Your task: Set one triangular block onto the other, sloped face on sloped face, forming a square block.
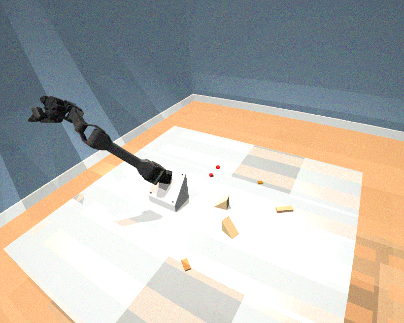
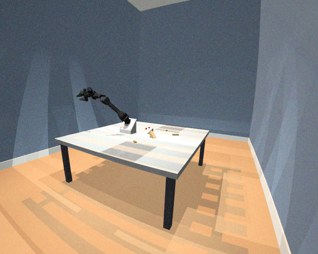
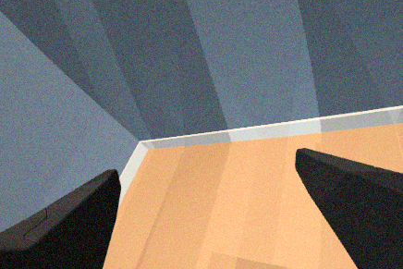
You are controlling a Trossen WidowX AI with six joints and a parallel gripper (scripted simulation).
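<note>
Now: gripper tip 1000 mm short of the tan wooden triangular block, 380 mm above it and 30 mm to the right of it. From my gripper tip the other things lie so: tiny red cube 800 mm ahead, 440 mm to the left, 390 mm below; then small orange cube 1060 mm ahead, 390 mm below, 380 mm to the left.
</note>
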